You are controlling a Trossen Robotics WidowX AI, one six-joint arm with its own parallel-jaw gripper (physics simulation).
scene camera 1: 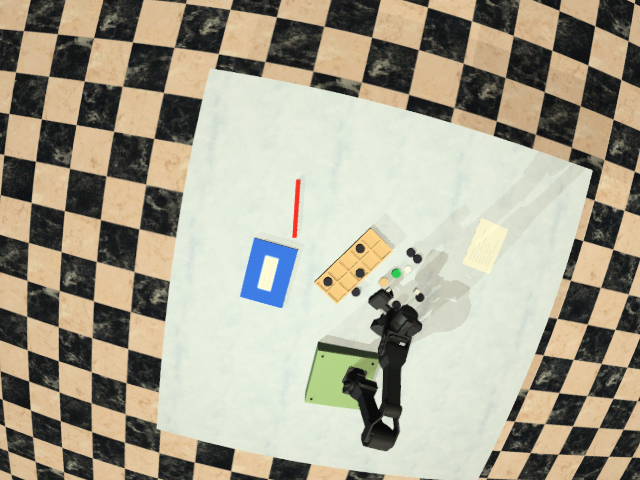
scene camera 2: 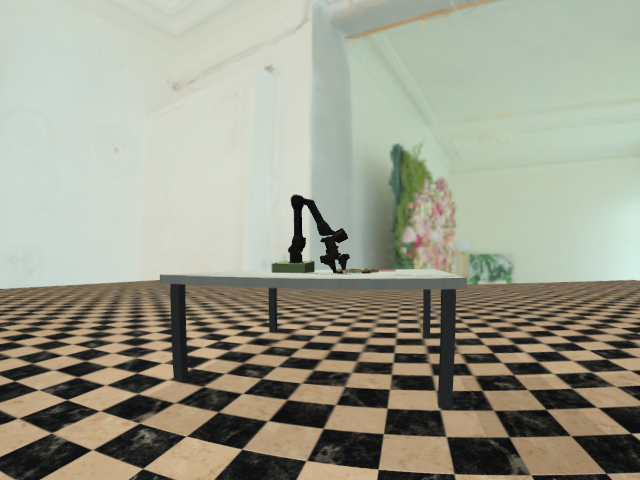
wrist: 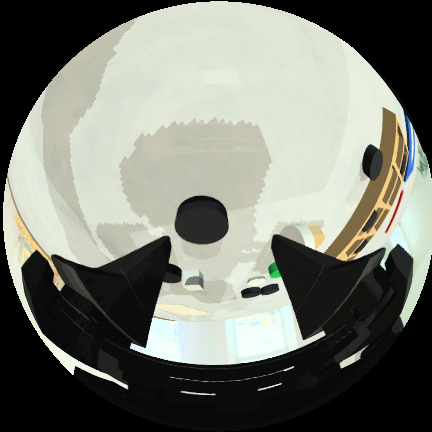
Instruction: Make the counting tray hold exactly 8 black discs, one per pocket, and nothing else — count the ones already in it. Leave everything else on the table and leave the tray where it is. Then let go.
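The wooden counting tray (scene camera 1: 373,236) (wrist: 387,131) has black discs in three pockets: one (scene camera 1: 360,248), another (scene camera 1: 360,272) and a third (scene camera 1: 328,281). Several black discs lie loose. One (scene camera 1: 355,291) (wrist: 372,162) is beside the tray; a pair (scene camera 1: 410,252) (scene camera 1: 417,258) lies off its right end; another (scene camera 1: 419,297) (wrist: 173,273) is right of the arm. My gripper (wrist: 221,241) (scene camera 2: 339,270) is open and empty, low over the table. A black disc (wrist: 201,220) (scene camera 1: 396,304) lies just beyond the fingertips, left of their middle in the wrist view.
A green disc (scene camera 1: 395,272) (wrist: 274,270), a tan disc (scene camera 1: 383,281) (wrist: 317,236), a white disc (wrist: 297,234) and small pale pieces (scene camera 1: 407,269) (wrist: 194,280) lie nearby. A blue block (scene camera 1: 249,281), red stick (scene camera 1: 296,209), paper sheet (scene camera 1: 485,245) and green base (scene camera 1: 328,379) are farther out.
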